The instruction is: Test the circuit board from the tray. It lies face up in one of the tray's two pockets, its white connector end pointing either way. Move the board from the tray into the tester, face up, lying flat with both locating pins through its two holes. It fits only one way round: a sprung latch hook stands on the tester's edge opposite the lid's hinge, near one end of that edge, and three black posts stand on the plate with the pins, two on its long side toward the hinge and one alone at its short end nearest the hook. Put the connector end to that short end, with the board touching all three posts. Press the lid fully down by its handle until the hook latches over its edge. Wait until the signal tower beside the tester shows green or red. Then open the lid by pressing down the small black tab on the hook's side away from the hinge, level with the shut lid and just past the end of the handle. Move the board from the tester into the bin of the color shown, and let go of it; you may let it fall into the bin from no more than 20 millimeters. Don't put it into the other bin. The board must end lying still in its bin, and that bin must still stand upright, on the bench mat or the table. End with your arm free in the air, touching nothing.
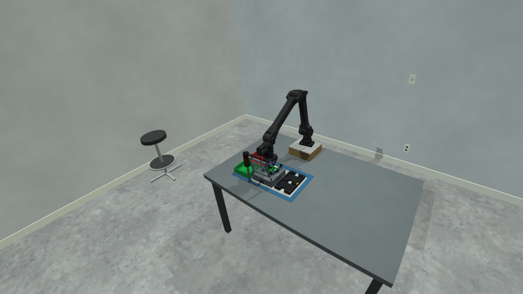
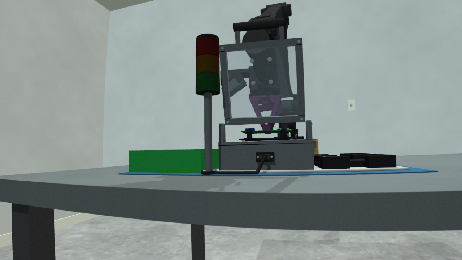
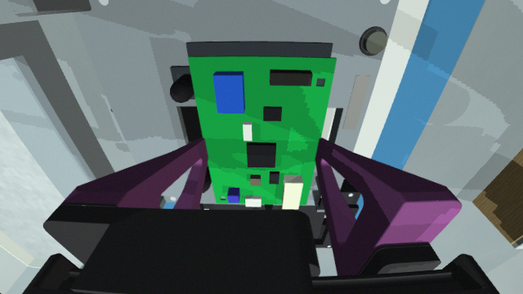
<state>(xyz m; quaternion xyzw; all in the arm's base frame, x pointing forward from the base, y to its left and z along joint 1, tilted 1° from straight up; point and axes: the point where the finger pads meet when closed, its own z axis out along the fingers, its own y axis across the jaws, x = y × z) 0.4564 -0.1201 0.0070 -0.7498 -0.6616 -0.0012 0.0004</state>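
The green circuit board is right at my hand. Also, from my hand: black tester plate: 10 mm ahead, 10 mm to the left, 20 mm below; black latch hook: 50 mm behind, 70 mm to the left; clear lid: 120 mm ahead, 20 mm to the right, 90 mm above.
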